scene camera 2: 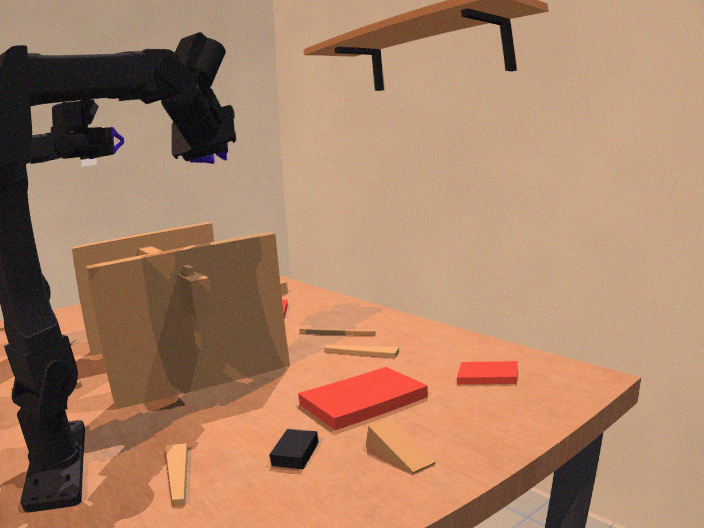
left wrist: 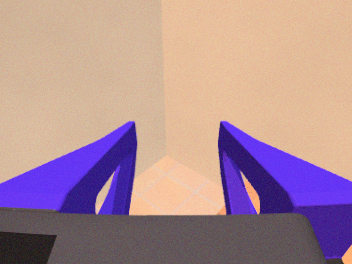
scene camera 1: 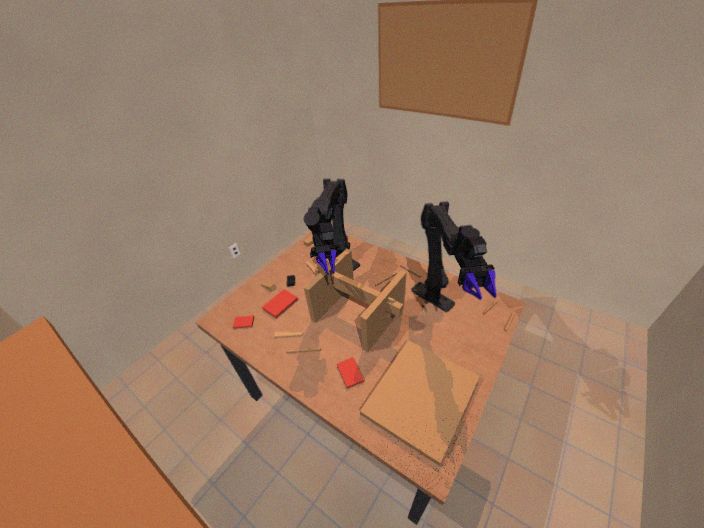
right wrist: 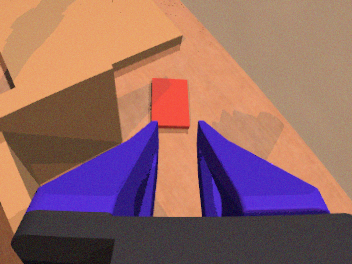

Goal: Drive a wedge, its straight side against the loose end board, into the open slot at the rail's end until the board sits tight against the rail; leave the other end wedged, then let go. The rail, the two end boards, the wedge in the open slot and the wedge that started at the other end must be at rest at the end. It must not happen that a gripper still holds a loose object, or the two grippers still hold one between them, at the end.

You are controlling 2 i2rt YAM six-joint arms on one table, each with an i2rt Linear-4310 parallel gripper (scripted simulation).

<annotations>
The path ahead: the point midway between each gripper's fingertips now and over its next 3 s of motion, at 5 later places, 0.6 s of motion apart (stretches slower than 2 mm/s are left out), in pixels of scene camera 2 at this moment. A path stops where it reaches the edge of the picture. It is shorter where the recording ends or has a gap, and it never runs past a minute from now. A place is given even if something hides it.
The left gripper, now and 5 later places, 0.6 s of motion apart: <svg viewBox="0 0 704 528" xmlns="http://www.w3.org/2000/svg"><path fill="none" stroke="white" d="M117 141L132 152L148 170L151 197L137 224L136 230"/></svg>
The right gripper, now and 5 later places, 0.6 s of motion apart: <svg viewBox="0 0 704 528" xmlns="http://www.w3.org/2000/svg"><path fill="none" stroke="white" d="M219 158L270 134L308 106L326 75L325 71L326 75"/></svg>
</annotations>
